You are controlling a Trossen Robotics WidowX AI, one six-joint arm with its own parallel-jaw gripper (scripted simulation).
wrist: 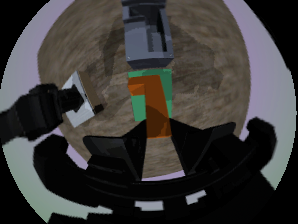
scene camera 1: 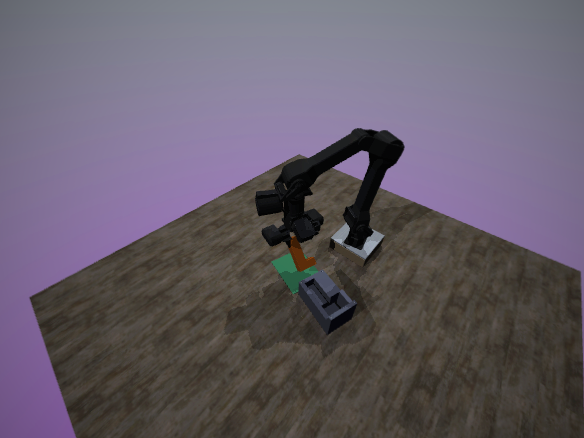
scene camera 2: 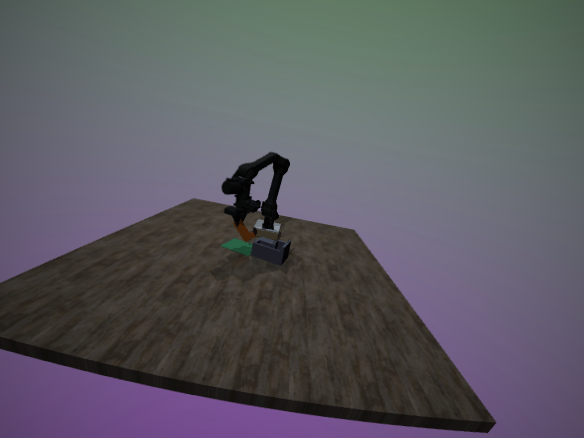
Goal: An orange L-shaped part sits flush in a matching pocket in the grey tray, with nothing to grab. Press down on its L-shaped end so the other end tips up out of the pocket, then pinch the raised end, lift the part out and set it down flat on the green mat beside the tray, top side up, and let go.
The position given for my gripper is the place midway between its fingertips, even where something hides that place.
My gripper (scene camera 1: 293, 244) carries an orange L-shaped part (wrist: 157, 120). I also see a green mat (scene camera 1: 285, 265).
My gripper shows as well in the wrist view (wrist: 156, 121). The green mat also shows in the wrist view (wrist: 166, 74).
